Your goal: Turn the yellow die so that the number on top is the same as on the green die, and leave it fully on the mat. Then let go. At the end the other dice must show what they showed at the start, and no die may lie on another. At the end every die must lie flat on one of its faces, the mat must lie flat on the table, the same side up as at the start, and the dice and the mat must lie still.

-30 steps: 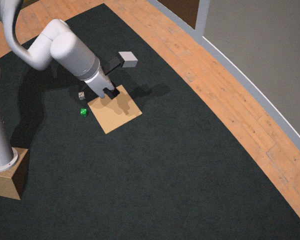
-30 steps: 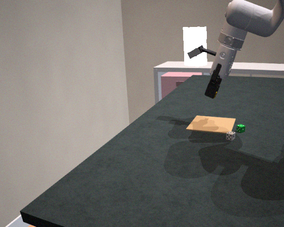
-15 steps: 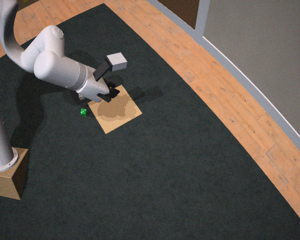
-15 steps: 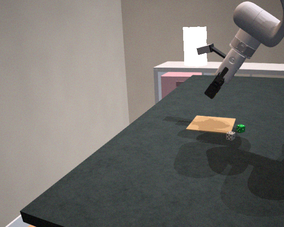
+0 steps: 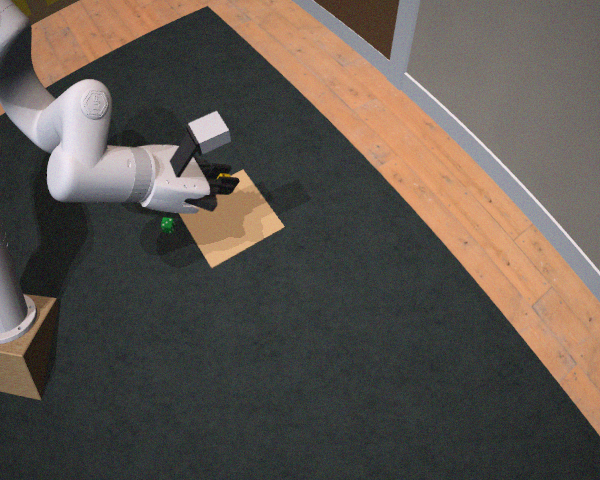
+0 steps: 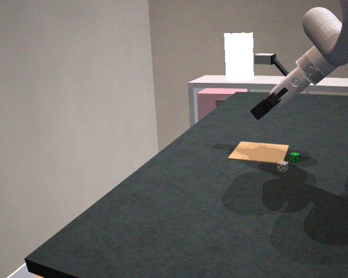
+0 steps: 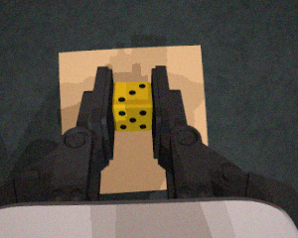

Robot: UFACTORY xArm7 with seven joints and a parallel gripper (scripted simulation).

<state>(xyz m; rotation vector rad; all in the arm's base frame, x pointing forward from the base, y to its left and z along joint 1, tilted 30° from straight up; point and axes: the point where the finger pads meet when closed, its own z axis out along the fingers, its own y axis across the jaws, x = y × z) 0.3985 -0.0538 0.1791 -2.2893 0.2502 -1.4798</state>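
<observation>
Right now the tan mat is 12 cm below my hand. The rest, counted from my hand: white die (11 cm below, 10 cm to the left, 9 cm behind); yellow die (1 cm below); green die (11 cm below, 10 cm behind, 3 cm to the left).
</observation>
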